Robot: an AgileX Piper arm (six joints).
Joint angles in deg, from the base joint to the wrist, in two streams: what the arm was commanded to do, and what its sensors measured. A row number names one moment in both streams.
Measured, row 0: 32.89, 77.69, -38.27, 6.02, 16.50, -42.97
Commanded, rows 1 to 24: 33.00, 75.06, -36.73, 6.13, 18.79, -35.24; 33.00, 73.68, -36.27, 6.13, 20.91, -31.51; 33.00, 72.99, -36.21, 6.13, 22.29, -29.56; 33.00, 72.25, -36.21, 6.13, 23.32, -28.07; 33.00, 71.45, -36.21, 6.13, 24.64, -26.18; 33.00, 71.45, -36.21, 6.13, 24.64, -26.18; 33.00, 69.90, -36.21, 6.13, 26.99, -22.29; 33.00, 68.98, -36.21, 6.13, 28.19, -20.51; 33.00, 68.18, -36.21, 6.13, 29.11, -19.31; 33.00, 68.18, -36.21, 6.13, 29.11, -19.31; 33.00, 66.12, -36.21, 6.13, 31.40, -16.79; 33.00, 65.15, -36.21, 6.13, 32.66, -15.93; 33.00, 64.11, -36.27, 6.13, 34.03, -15.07; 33.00, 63.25, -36.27, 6.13, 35.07, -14.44; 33.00, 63.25, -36.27, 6.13, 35.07, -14.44; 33.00, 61.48, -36.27, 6.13, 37.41, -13.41; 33.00, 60.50, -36.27, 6.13, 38.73, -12.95; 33.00, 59.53, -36.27, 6.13, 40.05, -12.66; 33.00, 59.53, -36.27, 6.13, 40.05, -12.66; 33.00, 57.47, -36.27, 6.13, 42.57, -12.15; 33.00, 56.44, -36.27, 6.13, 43.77, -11.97; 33.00, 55.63, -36.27, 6.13, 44.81, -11.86; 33.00, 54.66, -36.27, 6.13, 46.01, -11.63; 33.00, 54.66, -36.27, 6.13, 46.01, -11.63
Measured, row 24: 32.89, 57.30, -36.50, 6.07, 42.46, -12.72
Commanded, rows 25 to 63: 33.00, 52.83, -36.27, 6.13, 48.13, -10.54; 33.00, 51.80, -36.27, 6.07, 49.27, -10.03; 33.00, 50.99, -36.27, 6.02, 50.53, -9.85; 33.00, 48.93, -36.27, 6.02, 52.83, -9.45; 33.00, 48.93, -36.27, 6.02, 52.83, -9.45; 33.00, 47.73, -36.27, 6.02, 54.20, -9.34; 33.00, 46.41, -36.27, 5.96, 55.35, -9.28; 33.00, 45.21, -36.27, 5.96, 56.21, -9.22; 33.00, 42.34, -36.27, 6.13, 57.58, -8.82; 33.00, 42.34, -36.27, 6.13, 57.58, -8.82; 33.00, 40.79, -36.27, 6.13, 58.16, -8.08; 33.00, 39.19, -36.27, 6.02, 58.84, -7.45; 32.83, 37.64, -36.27, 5.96, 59.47, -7.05; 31.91, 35.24, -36.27, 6.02, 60.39, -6.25; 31.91, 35.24, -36.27, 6.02, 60.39, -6.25; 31.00, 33.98, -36.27, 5.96, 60.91, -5.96; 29.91, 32.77, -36.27, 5.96, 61.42, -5.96; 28.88, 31.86, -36.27, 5.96, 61.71, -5.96; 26.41, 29.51, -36.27, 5.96, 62.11, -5.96; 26.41, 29.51, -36.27, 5.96, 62.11, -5.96; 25.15, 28.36, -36.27, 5.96, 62.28, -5.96; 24.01, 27.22, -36.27, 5.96, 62.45, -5.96; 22.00, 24.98, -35.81, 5.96, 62.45, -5.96; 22.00, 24.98, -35.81, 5.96, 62.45, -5.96; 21.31, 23.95, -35.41, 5.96, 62.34, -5.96; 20.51, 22.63, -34.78, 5.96, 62.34, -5.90; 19.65, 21.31, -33.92, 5.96, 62.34, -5.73; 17.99, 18.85, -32.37, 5.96, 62.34, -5.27; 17.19, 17.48, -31.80, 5.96, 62.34, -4.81; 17.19, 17.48, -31.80, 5.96, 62.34, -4.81; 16.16, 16.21, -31.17, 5.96, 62.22, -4.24; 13.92, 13.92, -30.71, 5.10, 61.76, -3.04; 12.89, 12.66, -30.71, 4.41, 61.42, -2.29; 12.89, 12.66, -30.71, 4.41, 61.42, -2.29; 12.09, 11.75, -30.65, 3.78, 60.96, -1.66; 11.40, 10.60, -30.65, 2.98, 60.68, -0.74; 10.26, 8.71, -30.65, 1.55, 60.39, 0.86; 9.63, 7.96, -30.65, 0.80, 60.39, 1.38; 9.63, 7.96, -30.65, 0.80, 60.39, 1.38
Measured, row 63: 11.23, 10.31, -30.88, 2.86, 61.02, -0.74
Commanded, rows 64 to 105: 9.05, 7.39, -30.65, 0.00, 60.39, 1.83; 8.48, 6.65, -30.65, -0.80, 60.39, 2.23; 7.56, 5.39, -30.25, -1.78, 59.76, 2.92; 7.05, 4.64, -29.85, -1.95, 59.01, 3.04; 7.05, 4.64, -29.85, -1.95, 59.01, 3.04; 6.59, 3.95, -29.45, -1.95, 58.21, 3.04; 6.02, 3.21, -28.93, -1.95, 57.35, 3.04; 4.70, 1.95, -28.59, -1.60, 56.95, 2.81; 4.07, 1.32, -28.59, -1.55, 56.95, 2.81; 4.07, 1.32, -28.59, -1.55, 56.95, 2.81; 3.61, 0.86, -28.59, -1.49, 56.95, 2.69; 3.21, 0.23, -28.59, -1.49, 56.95, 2.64; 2.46, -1.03, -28.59, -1.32, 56.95, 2.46; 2.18, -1.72, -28.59, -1.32, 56.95, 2.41; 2.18, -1.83, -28.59, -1.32, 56.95, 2.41; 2.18, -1.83, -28.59, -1.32, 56.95, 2.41; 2.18, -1.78, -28.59, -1.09, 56.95, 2.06; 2.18, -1.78, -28.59, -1.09, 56.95, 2.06; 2.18, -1.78, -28.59, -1.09, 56.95, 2.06; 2.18, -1.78, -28.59, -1.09, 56.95, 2.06; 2.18, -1.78, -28.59, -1.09, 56.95, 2.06; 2.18, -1.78, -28.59, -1.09, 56.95, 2.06; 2.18, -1.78, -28.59, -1.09, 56.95, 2.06; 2.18, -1.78, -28.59, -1.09, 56.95, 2.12; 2.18, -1.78, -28.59, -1.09, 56.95, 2.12; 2.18, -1.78, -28.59, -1.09, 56.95, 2.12; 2.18, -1.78, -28.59, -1.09, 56.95, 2.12; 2.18, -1.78, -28.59, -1.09, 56.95, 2.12; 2.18, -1.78, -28.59, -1.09, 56.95, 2.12; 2.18, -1.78, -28.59, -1.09, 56.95, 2.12; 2.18, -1.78, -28.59, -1.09, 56.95, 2.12; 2.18, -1.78, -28.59, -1.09, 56.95, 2.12; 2.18, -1.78, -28.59, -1.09, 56.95, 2.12; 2.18, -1.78, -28.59, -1.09, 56.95, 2.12; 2.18, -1.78, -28.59, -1.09, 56.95, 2.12; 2.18, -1.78, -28.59, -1.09, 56.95, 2.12; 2.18, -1.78, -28.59, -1.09, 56.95, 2.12; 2.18, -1.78, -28.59, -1.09, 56.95, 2.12; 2.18, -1.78, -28.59, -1.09, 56.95, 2.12; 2.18, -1.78, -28.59, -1.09, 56.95, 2.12; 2.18, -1.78, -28.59, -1.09, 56.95, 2.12; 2.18, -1.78, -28.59, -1.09, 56.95, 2.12
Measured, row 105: 2.58, -0.23, -28.59, -1.20, 57.87, 2.12
